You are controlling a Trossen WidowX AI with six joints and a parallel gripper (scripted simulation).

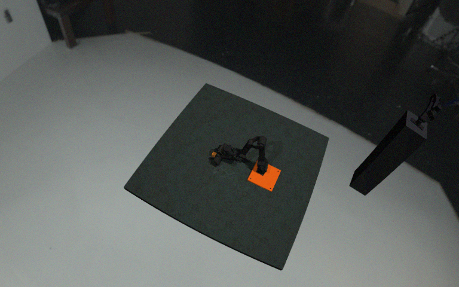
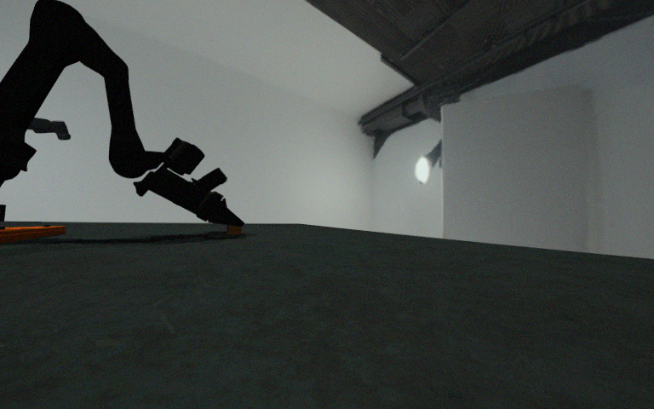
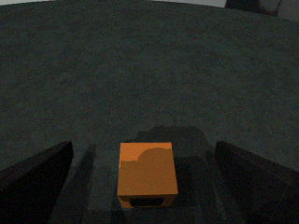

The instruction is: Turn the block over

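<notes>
Now: gripper tip 20 mm past the block and 10 mm above it.
</notes>
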